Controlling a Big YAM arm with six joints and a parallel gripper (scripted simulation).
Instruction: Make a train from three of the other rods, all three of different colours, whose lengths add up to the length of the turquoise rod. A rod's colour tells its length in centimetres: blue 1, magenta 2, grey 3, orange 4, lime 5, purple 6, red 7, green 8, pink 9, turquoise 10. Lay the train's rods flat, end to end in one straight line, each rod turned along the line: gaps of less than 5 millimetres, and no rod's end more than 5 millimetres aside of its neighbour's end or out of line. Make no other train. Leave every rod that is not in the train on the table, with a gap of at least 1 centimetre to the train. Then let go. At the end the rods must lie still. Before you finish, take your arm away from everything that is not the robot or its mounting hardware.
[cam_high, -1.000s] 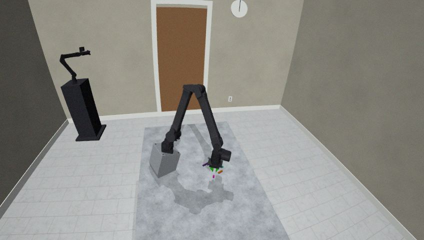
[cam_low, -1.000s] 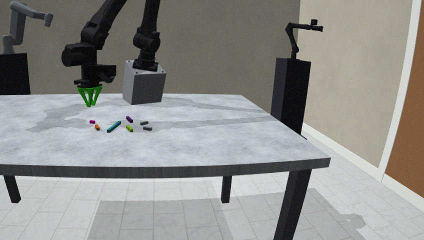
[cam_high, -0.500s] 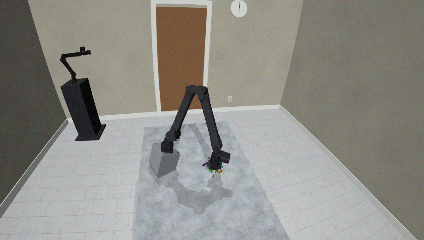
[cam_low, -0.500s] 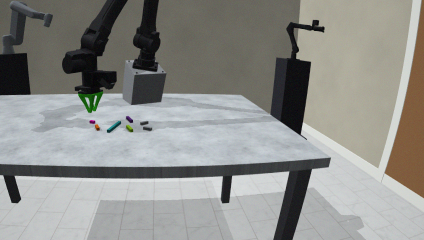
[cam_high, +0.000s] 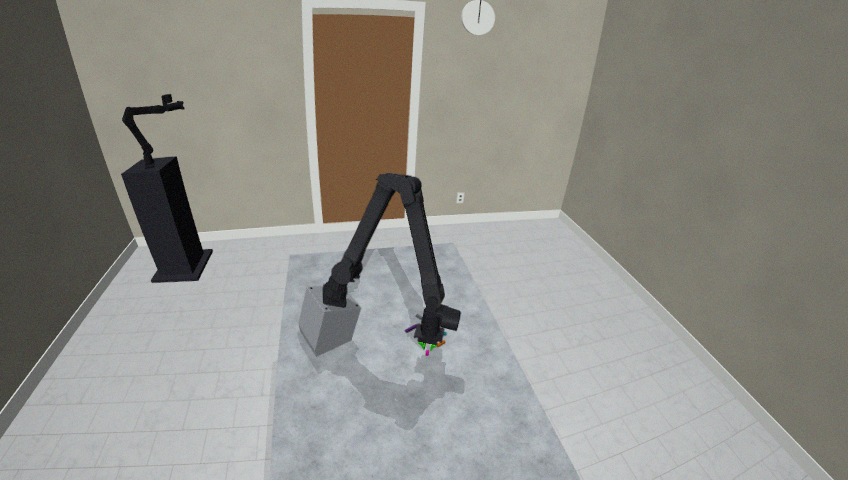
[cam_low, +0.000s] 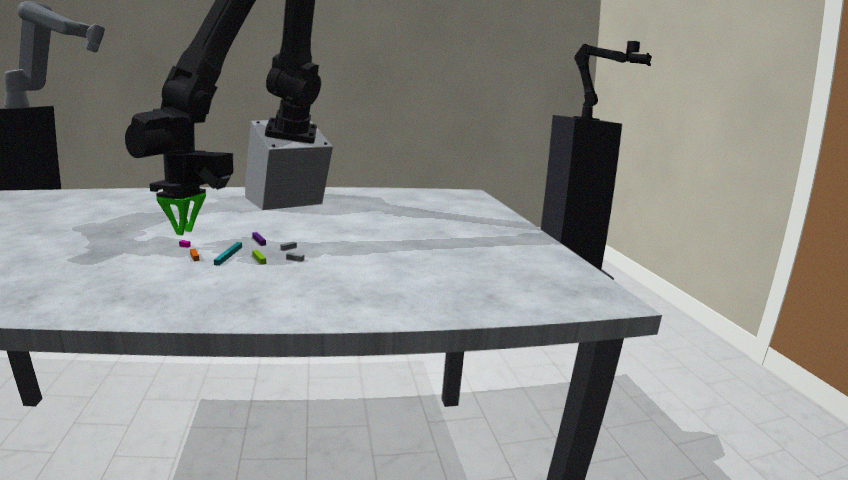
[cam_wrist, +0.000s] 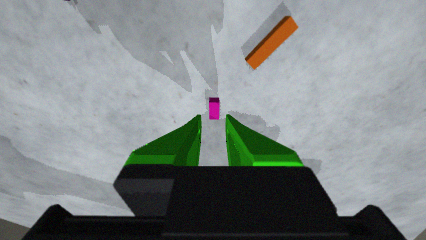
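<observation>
The magenta rod lies 30 mm below my hand. Round my hand: purple rod 140 mm to the left, 40 mm behind, 30 mm below; then turquoise rod 100 mm to the left, 50 mm ahead, 30 mm below; then orange rod 60 mm ahead, 40 mm to the left, 30 mm below.
</observation>
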